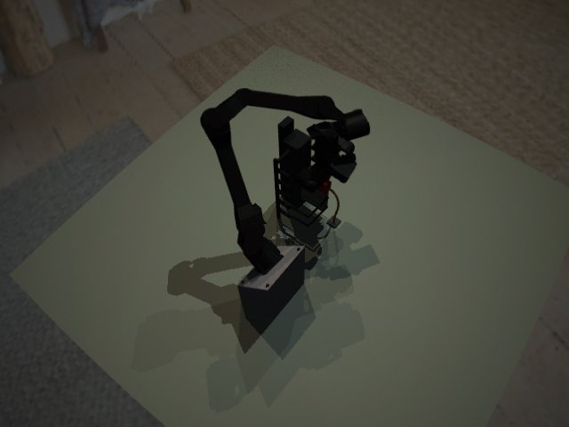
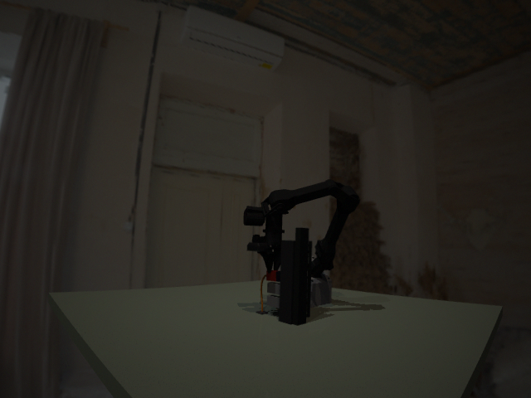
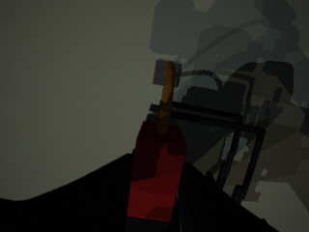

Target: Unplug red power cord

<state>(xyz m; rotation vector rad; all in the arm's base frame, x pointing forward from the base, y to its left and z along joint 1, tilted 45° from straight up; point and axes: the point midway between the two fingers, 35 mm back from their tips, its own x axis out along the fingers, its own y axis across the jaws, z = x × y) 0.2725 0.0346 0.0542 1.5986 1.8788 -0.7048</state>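
My gripper tip is 3 cm to the right of the red plug and 1 cm past it. The rest, counted from my gripper tip: dark anchor block (14 cm below, 4 cm to the right); then black post (13 cm to the left, 1 cm behind).
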